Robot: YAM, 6 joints.
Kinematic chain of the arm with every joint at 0, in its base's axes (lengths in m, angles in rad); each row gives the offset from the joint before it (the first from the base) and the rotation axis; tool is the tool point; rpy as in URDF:
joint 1: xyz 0 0 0.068 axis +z
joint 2: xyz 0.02 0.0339 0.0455 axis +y
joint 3: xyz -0.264 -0.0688 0 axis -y
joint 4: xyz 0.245 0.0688 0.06 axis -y
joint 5: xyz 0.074 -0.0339 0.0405 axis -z
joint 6: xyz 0.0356 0 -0.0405 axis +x
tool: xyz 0 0 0 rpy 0 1.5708 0
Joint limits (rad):
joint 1: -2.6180..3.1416
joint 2: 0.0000..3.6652
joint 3: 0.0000..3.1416
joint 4: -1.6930..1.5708
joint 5: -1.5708..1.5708
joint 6: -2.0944..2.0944
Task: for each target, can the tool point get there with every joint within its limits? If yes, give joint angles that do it. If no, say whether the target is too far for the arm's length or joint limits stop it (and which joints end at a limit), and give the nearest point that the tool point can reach.
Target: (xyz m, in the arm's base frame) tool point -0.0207 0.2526 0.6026
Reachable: yes | joints 1.7858 1.5188 1.9249 0.6298 1.2423 0.7140
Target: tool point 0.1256 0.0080 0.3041
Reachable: yes | joints 0.0215 0.8857 1.0060 -1.3477 -0.1492 -0.5124
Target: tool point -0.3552 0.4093 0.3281
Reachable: yes | joints -0.8296 0.4263 2.7944 0.9888 -0.4134 -0.0131
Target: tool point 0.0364 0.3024 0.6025
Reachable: yes | joints -1.5777 0.7599 2.5524 0.0062 -1.3016 -1.6326
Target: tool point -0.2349 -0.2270 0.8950
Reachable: no: too far | nearest point -0.1788 -0.1728 0.6961 | short by 0.214 m
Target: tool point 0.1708 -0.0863 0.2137
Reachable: yes | joints -0.3144 0.9607 0.4825 -0.1676 0.9662 0.3817
